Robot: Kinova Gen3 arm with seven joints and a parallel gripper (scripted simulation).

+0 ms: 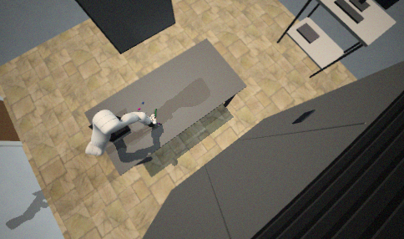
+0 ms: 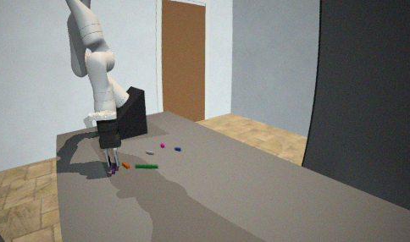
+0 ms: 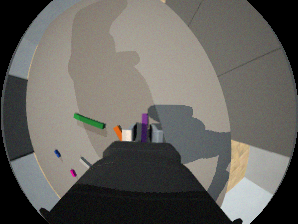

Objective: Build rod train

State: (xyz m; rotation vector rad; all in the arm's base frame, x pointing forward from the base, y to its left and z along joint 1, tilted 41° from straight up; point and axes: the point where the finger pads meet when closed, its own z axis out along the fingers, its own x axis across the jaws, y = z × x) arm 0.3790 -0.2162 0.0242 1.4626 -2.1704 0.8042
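Right now the purple rod is 30 mm below my hand. Round my hand: orange rod: 40 mm to the left, 30 mm below; then green rod: 50 mm ahead, 110 mm to the left, 30 mm below; then grey rod: 40 mm behind, 160 mm to the left, 30 mm below.
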